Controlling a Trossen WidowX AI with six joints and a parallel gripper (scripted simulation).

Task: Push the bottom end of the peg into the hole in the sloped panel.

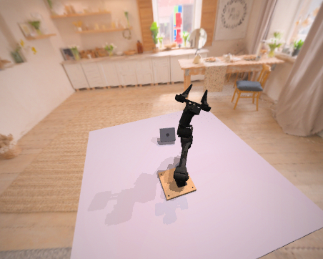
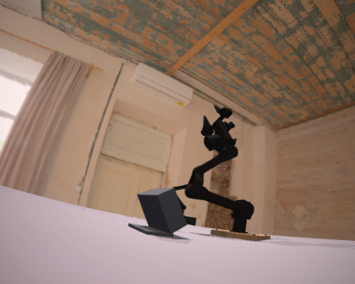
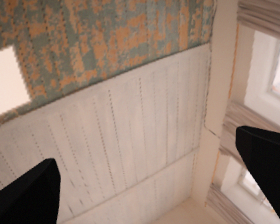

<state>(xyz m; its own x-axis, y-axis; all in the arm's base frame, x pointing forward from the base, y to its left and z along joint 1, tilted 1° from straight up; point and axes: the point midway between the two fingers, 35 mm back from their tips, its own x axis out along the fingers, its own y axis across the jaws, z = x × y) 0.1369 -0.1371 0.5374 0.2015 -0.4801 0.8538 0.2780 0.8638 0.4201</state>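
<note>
The red peg lies 120 mm ahead of my gripper tip, 10 mm to the left of it and 530 mm below it. The rest, counted from my gripper tip: dark grey sloped panel 300 mm ahead, 100 mm to the left, 520 mm below.
</note>
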